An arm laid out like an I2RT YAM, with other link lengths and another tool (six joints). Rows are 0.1 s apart.
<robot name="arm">
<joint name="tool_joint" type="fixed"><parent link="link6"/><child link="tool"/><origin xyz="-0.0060 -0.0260 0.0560" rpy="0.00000 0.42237 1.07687"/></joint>
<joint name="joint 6" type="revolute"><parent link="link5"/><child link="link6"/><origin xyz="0.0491 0.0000 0.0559" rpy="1.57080 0.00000 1.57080"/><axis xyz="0 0 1"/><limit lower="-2.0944" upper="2.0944"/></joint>
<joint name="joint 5" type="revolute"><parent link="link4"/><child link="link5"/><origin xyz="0.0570 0.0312 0.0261" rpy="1.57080 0.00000 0.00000"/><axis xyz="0 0 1"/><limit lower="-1.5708" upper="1.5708"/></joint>
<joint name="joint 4" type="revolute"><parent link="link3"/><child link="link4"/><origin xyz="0.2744 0.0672 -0.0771"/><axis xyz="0 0 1"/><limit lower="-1.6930" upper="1.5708"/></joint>
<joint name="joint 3" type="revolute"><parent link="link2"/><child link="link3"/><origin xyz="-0.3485 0.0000 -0.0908" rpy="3.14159 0.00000 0.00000"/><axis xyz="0 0 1"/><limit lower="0.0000" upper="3.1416"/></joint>
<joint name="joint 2" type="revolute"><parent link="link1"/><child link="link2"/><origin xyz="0.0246 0.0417 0.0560" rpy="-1.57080 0.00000 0.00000"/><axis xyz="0 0 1"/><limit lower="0.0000" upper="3.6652"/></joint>
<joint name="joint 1" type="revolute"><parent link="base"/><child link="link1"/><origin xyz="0.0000 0.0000 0.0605"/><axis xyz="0 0 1"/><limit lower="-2.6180" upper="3.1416"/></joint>
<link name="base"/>
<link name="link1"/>
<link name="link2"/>
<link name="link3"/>
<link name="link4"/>
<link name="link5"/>
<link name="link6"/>
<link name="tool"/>
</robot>
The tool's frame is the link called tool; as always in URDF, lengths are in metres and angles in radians.
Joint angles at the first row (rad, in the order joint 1, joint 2, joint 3, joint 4, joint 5, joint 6):
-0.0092 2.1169 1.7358 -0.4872 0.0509 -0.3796
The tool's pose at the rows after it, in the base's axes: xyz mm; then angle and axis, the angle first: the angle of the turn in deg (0 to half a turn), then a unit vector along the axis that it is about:
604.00, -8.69, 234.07, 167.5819, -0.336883, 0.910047, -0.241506
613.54, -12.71, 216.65, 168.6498, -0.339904, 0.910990, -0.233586
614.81, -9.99, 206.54, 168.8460, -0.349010, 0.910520, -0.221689
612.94, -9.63, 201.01, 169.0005, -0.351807, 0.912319, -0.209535
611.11, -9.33, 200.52, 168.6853, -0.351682, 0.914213, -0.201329
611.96, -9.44, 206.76, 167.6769, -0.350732, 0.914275, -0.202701
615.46, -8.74, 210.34, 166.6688, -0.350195, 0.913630, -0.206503
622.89, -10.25, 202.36, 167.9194, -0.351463, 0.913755, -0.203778
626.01, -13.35, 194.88, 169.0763, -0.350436, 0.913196, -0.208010
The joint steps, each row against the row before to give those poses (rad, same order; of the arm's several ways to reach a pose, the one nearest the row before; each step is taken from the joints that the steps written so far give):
-0.0271 0.0605 0.0541 -0.0071 -0.0134 -0.0024
-0.0081 0.0483 0.0299 -0.0056 -0.0117 -0.0036
0.0001 0.0162 -0.0030 0.0032 -0.0250 -0.0037
-0.0031 0.0027 -0.0118 0.0011 -0.0217 0.0055
-0.0021 -0.0046 -0.0105 0.0043 -0.0161 0.0077
-0.0010 -0.0072 0.0035 0.0065 -0.0053 0.0009
0.0013 0.0023 0.0102 0.0111 -0.0007 -0.0007
-0.0013 0.0366 0.0450 -0.0306 0.0034 -0.0022
-0.0024 0.0199 0.0152 -0.0096 0.0149 -0.0060

